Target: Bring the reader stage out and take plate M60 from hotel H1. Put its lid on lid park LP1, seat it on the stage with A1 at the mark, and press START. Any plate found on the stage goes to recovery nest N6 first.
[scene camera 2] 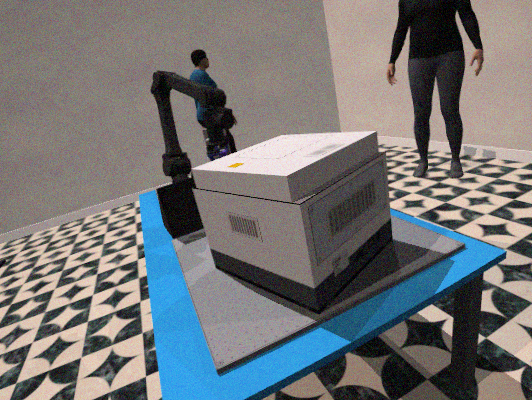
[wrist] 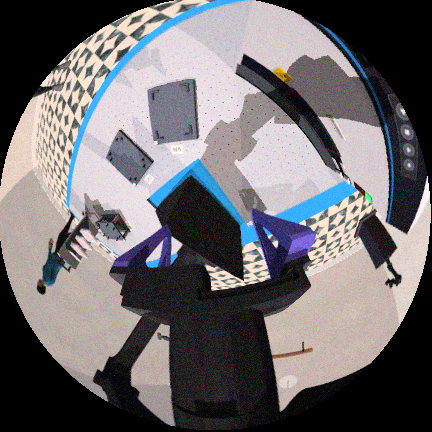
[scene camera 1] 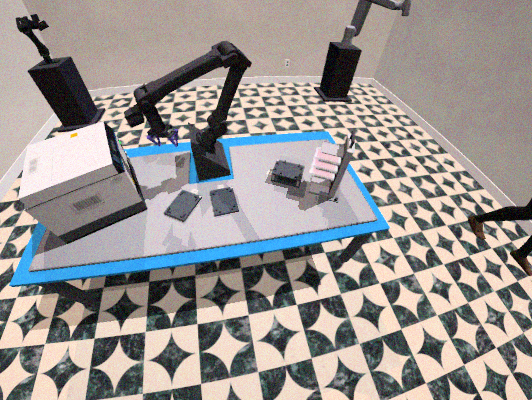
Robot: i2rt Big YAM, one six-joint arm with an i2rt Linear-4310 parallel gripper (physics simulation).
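Where they show: gripper, fingertip midpoint: point(wrist: 208, 221) point(scene camera 1: 168, 146); arm's base at its link origin: point(scene camera 2: 186, 193) point(wrist: 198, 248) point(scene camera 1: 204, 142).
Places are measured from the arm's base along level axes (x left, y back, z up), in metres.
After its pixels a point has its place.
My gripper point(scene camera 1: 165, 139) {x -0.157, y -0.149, z 0.107 m} point(scene camera 2: 218, 151) point(wrist: 208, 221) {x -0.157, y -0.149, z 0.107 m} is open and empty, held above the table's rear edge between the reader and the arm's base. The white reader point(scene camera 1: 70, 175) {x -0.494, y -0.374, z 0.186 m} point(scene camera 2: 260, 220) {x -0.702, y -0.088, z 0.074 m} stands at one end of the table; its dark front panel point(wrist: 387, 90) carries round buttons point(wrist: 407, 132), whose markings are too blurred to read. The stage does not show. Nest N6 point(scene camera 1: 183, 205) {x -0.129, y -0.333, z -0.123 m} point(wrist: 172, 110) {x -0.138, y -0.323, z -0.123 m} is a flat dark grey plate holder with corner brackets, nothing on it. A second dark flat holder point(scene camera 1: 224, 201) {x 0.076, y -0.336, z -0.125 m} point(wrist: 130, 156) {x 0.052, y -0.318, z -0.125 m} has an unreadable tag. The hotel point(scene camera 1: 341, 175) {x 0.646, y -0.387, z 0.036 m} holds pinkish-white plates point(scene camera 1: 326, 165) {x 0.599, y -0.306, z 0.033 m} point(wrist: 81, 243) {x 0.621, y -0.293, z 0.033 m}.
A dark raised stand point(scene camera 1: 287, 172) {x 0.430, y -0.224, z -0.075 m} point(wrist: 114, 224) {x 0.351, y -0.200, z -0.081 m} is near the hotel. The arm's black base point(scene camera 1: 210, 161) {x 0.025, y -0.139, z -0.022 m} point(scene camera 2: 178, 209) {x -0.080, y 0.056, z -0.034 m} point(wrist: 202, 225) {x -0.066, y -0.066, z -0.003 m} rises at the table's rear edge. A long dark ledge point(wrist: 295, 110) {x -0.374, y -0.183, z -0.074 m} with a yellow label point(wrist: 282, 75) {x -0.343, y -0.253, z 0.005 m} runs along the reader's front. People stand beyond the table.
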